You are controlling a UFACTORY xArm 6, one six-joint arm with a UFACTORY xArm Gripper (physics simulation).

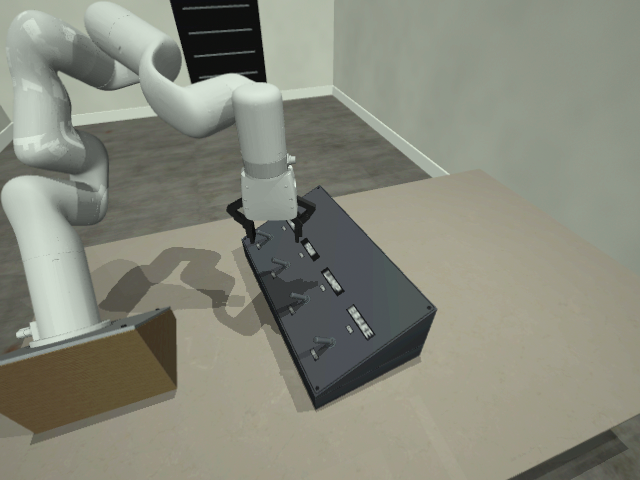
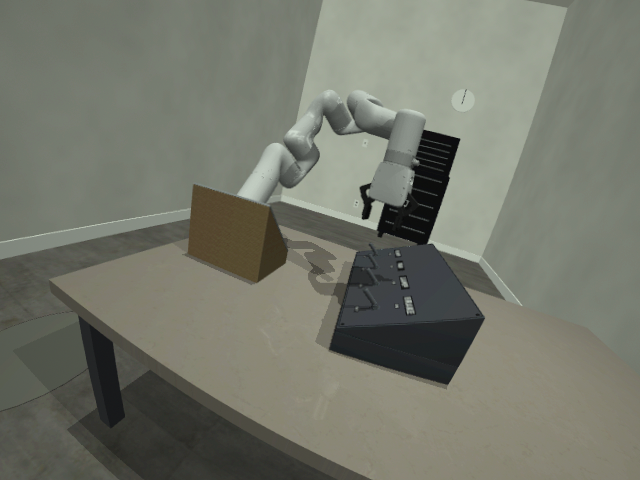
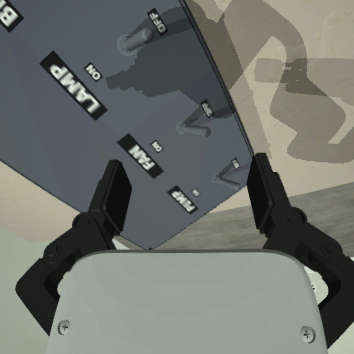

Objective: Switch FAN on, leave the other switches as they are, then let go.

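Where they show: gripper, fingertip midpoint: (image 1: 275,239) (image 2: 379,224) (image 3: 186,170); arm's base at its link origin: (image 1: 73,335) (image 2: 239,218).
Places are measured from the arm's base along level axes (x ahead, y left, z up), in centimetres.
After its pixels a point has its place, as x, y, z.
Note:
The dark sloped switch panel (image 1: 373,263) {61.4, -1.9, 2.8} (image 2: 444,291) {61.0, -6.7, 2.3} (image 3: 45,135) {57.9, 1.7, 1.5} carries a row of grey levers. The FAN lever (image 1: 280,265) {42.2, 9.0, -2.2} (image 2: 371,261) {41.8, 9.0, -2.2} (image 3: 196,129) {41.6, 9.0, -1.0} leans toward its OFF mark, away from the FAN label (image 1: 310,249) {50.3, 10.7, -1.0} (image 2: 400,265) {50.3, 10.9, -1.0} (image 3: 140,155) {50.2, 10.5, -1.0}. The PUMP lever (image 1: 264,237) {40.4, 20.8, -2.4} (image 3: 227,181) {40.0, 20.8, -1.7} and the LAMP lever (image 1: 299,298) {44.0, -2.8, -1.8} (image 3: 135,40) {43.8, -2.4, -0.8} also lean to their OFF side. My gripper (image 1: 274,239) {41.4, 4.4, 10.0} (image 2: 381,222) {41.4, 4.4, 10.0} (image 3: 186,170) {41.4, 4.4, 10.0} is open and empty, above the PUMP end of the panel. Its fingers touch no lever.
Another lever (image 1: 324,341) {46.1, -14.6, -1.5} (image 2: 370,298) {46.1, -14.6, -1.8} stands at the panel's near end. A brown wedge-shaped block (image 1: 93,382) {4.7, -10.0, -2.0} (image 2: 227,232) {4.1, -10.1, -1.5} stands on the table (image 1: 491,310) {90.6, -12.2, -12.9} (image 2: 232,341) {25.1, -31.7, -12.9} near the arm's base. A black drawer cabinet (image 1: 219,41) (image 2: 439,180) stands behind, by the wall.

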